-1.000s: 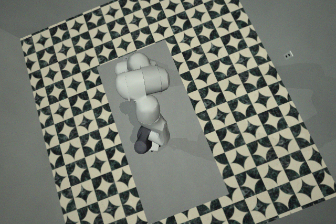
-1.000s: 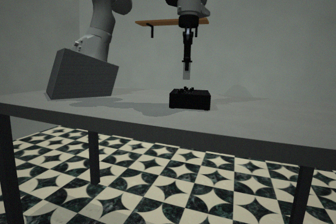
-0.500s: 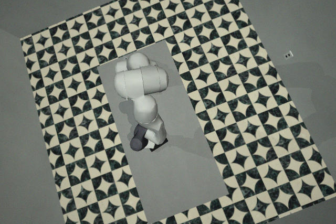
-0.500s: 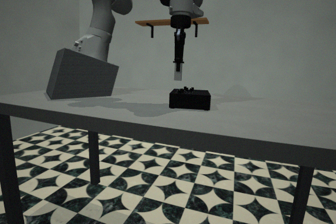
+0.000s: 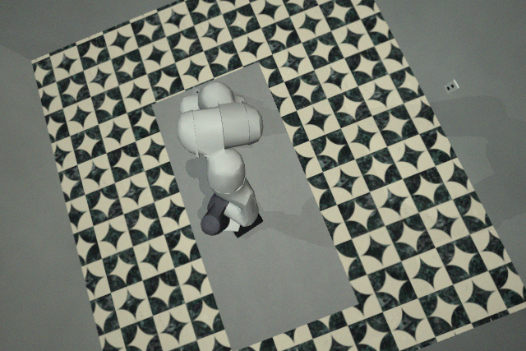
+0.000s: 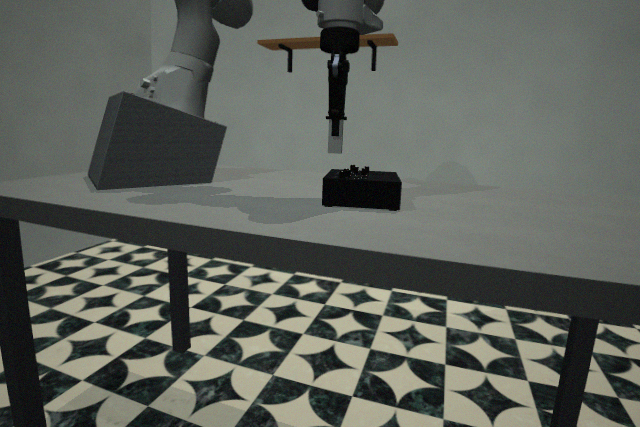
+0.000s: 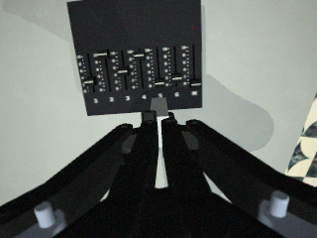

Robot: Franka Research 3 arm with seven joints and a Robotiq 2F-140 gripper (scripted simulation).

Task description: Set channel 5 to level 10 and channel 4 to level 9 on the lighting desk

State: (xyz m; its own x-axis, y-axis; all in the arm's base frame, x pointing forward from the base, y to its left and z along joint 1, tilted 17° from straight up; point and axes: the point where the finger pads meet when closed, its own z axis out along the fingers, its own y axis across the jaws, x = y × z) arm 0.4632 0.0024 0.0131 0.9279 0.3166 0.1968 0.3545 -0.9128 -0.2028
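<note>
Right now the channel 5 fader cap is 70 mm below my hand, 20 mm ahead of it and 10 mm to the left of it. The rest, counted from my hand: M fader cap 70 mm below, 40 mm to the right, 40 mm ahead; channel 4 fader cap 70 mm below, 50 mm ahead, 40 mm to the left; channel 6 fader cap 70 mm below, 40 mm ahead, 10 mm to the right.
</note>
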